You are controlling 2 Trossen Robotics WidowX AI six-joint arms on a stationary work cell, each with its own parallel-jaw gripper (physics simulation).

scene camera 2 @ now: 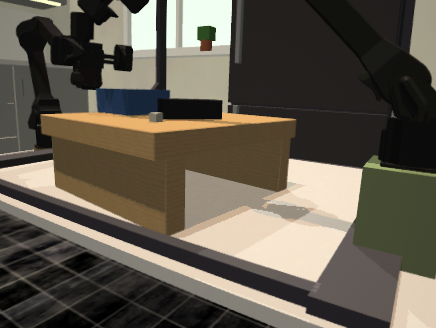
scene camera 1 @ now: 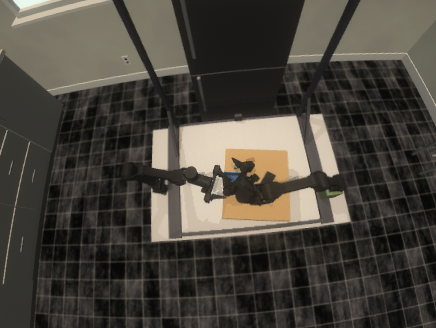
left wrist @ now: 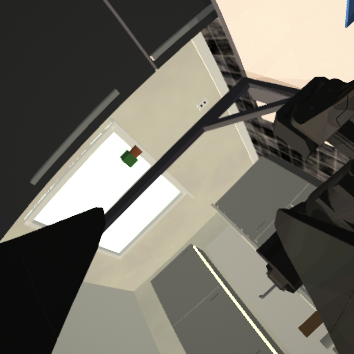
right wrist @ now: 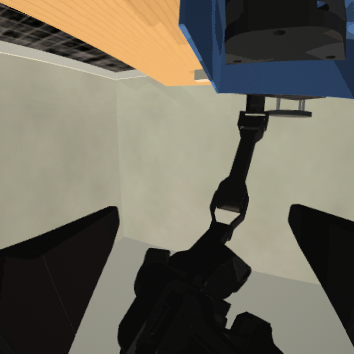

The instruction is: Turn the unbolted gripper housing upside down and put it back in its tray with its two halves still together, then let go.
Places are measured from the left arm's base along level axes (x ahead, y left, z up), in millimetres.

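Pixels of known places: left gripper, between the fingertips: (scene camera 1: pixel 227 165) (left wrist: pixel 191 216); right gripper, between the fingertips: (scene camera 2: pixel 105 54) (scene camera 1: pixel 229 188) (right wrist: pixel 203 213); left arm's base, origin of its link: (scene camera 2: pixel 408 165) (scene camera 1: pixel 333 186); right arm's base, origin of its link: (scene camera 2: pixel 46 146) (scene camera 1: pixel 161 188).
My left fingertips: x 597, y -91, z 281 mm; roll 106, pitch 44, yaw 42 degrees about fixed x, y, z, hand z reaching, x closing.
Observation:
Ahead of a thing's pixels: the offset from my left fingertips to its top centre. Level surfaces: height alone.
The blue tray @[dx -35, dy +31, dz -196 mm] (scene camera 1: pixel 231 176) (scene camera 2: pixel 142 102) (right wrist: pixel 285 80) stands on the wooden stand. In the right wrist view the dark gripper housing @[dx -42, dy +48, dz -213 mm] (right wrist: pixel 285 37) sits inside the tray, showing a rounded base with small holes; whether its halves are together is too hard to tell. The tray wall hides the housing in scene camera 2. My right gripper is open and empty, beside and above the tray. My left gripper (scene camera 2: pixel 120 6) (left wrist: pixel 191 216) is open and empty, high above the stand, facing away from the housing, which does not show in the left wrist view.
A black box @[dx -204, dy +42, dz -212 mm] (scene camera 2: pixel 190 109) and a small grey cube @[dx -211, dy +147, dz -235 mm] (scene camera 2: pixel 156 117) lie by the tray on the wooden stand (scene camera 1: pixel 277 210) (scene camera 2: pixel 100 150). Both arms reach close together over the tray. Dark frame posts (scene camera 1: pixel 312 165) rise beside the white table @[dz -406 mm] (scene camera 1: pixel 200 137).

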